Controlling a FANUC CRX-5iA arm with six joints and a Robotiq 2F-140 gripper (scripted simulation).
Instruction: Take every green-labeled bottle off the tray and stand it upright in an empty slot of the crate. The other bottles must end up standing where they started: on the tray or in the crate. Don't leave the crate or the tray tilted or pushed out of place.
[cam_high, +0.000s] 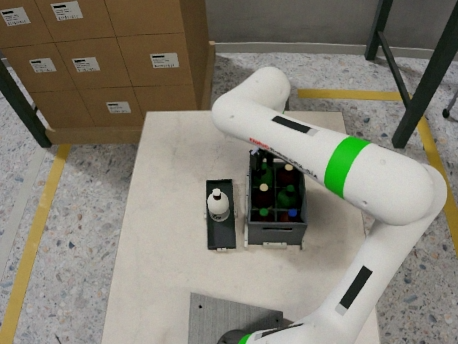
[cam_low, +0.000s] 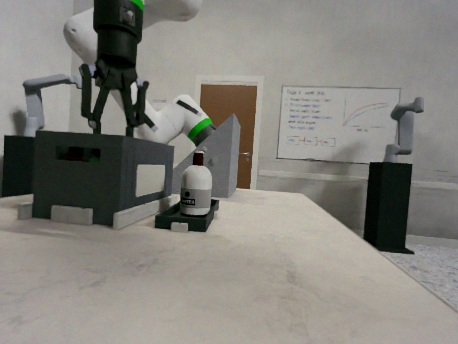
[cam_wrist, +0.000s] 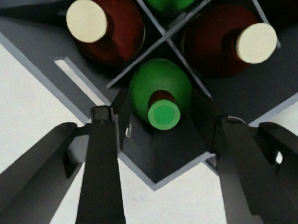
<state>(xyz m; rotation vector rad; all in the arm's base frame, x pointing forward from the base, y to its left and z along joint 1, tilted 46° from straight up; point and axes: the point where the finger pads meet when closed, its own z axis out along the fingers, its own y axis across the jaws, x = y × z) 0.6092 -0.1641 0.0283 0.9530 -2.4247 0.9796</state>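
The dark crate is 9 cm behind my hand, 3 cm to the right of it and 8 cm below it. The rest, counted from my hand: white-labeled bottle 9 cm behind, 17 cm to the left, 8 cm below; dark tray 9 cm behind, 16 cm to the left, 15 cm below.
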